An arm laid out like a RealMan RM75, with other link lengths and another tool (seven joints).
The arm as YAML. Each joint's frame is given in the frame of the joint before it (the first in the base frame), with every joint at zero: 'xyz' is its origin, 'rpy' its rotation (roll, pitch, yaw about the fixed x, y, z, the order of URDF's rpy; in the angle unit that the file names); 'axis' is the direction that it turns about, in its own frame. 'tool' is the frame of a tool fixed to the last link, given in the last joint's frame.
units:
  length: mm
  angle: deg
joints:
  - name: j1
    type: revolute
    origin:
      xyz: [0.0, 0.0, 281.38]
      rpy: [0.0, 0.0, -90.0]
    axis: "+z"
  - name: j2
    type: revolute
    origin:
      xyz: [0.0, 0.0, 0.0]
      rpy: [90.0, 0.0, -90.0]
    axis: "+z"
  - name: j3
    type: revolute
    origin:
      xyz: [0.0, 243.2, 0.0]
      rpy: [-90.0, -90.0, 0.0]
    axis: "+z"
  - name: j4
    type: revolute
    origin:
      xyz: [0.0, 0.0, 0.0]
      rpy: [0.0, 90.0, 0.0]
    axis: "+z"
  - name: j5
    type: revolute
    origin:
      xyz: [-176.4, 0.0, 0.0]
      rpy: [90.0, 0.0, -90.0]
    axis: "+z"
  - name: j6
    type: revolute
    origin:
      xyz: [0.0, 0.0, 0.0]
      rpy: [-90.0, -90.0, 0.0]
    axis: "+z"
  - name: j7
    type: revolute
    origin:
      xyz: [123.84, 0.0, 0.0]
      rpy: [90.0, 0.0, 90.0]
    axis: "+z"
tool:
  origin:
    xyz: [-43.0, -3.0, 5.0]
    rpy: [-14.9, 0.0, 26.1]
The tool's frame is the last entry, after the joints.
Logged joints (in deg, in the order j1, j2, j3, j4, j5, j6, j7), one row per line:
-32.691, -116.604, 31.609, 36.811, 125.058, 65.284, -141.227
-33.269, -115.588, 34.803, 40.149, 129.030, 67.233, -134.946
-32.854, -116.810, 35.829, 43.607, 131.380, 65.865, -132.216
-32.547, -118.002, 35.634, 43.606, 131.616, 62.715, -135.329
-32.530, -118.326, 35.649, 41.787, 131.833, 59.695, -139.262
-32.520, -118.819, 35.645, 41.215, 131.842, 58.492, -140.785
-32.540, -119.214, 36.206, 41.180, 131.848, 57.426, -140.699
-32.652, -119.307, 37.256, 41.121, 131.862, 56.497, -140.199
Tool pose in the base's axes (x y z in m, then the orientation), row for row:
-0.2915, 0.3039, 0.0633, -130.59, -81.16, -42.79
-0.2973, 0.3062, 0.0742, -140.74, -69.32, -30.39
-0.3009, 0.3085, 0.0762, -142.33, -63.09, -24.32
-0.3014, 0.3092, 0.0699, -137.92, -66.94, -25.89
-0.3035, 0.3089, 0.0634, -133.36, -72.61, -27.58
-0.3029, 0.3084, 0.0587, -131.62, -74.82, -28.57
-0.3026, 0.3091, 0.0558, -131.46, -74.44, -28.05
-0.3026, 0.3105, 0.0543, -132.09, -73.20, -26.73
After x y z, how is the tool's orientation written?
As a rotation vector, in degrees.
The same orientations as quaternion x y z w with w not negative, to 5 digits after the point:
-0.80531, -0.50049, -0.26387, 0.17710
-0.86707, -0.42707, -0.18723, 0.17535
-0.88601, -0.39274, -0.15139, 0.19445
-0.86684, -0.42072, -0.16272, 0.21237
-0.84253, -0.45873, -0.17424, 0.22214
-0.83250, -0.47324, -0.18071, 0.22434
-0.83304, -0.47172, -0.17775, 0.22788
-0.83812, -0.46446, -0.16960, 0.23036

